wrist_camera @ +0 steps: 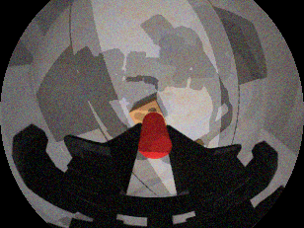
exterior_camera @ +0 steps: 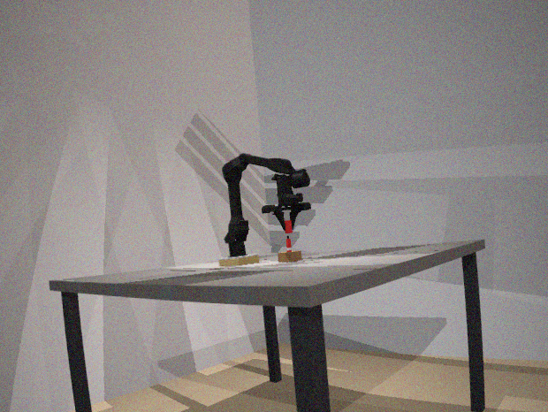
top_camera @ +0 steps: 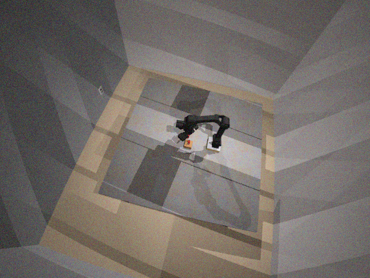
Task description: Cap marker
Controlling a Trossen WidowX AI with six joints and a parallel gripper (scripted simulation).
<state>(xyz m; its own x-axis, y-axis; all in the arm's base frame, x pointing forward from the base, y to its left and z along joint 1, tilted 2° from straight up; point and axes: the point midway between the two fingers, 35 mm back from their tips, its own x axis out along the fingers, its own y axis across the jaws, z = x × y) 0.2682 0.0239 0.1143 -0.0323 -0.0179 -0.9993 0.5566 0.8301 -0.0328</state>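
Now: the tan holder block 110 mm below my gripper tip, 20 mm to the left of it and 20 mm behind it. The rest, counted from my gripper tip: red cap (10 mm above).
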